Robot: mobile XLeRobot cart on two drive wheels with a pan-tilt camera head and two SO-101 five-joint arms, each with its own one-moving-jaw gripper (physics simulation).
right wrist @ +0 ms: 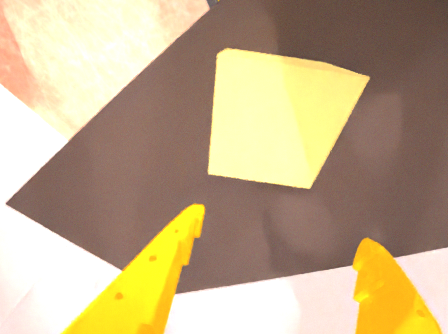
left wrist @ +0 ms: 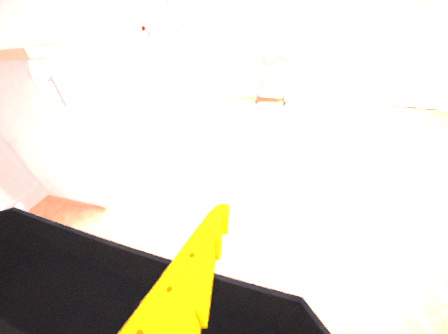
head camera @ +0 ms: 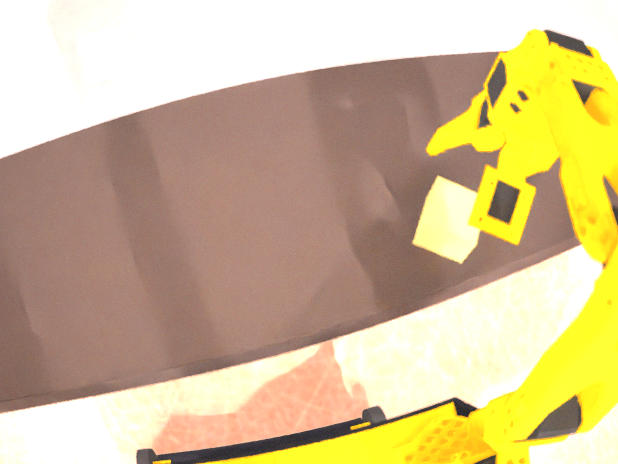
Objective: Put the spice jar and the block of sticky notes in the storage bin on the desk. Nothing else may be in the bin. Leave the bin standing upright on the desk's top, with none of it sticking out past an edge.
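Places are measured from the left arm's base along level axes (x right, y ahead, z up), in centimetres.
Pixels of known places: left hand, tool point: (left wrist: 228, 215); right hand, tool point: (right wrist: 202, 217).
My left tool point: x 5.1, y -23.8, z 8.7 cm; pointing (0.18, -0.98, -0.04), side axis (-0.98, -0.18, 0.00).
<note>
Behind a point stands the place of what it marks.
The pale yellow block of sticky notes (head camera: 445, 220) {x 34.2, y 20.8, z 1.4 cm} (right wrist: 280, 120) {x 35.3, y 21.1, z 1.4 cm} lies on the brown desk (head camera: 250, 210) {x 19.7, y 26.8, z -2.5 cm} (right wrist: 135, 190) {x 48.2, y 23.3, z -2.5 cm}, at the right in the head view and beyond the jaw tips in the right wrist view. My right gripper (right wrist: 280, 225) is open, with a wide gap between its jaws and nothing in it; it hangs over the desk, apart from the block. In the left wrist view one notched jaw of my left gripper shows, so it is fully open, away from the desk. The spice jar and the storage bin do not show in these views.
The desk's near edge runs above the cart's yellow and black tray (head camera: 310, 445) in the head view. A black tray wall (left wrist: 90, 265) stands below and behind the left jaw. In the right wrist view a desk corner shows at the left.
</note>
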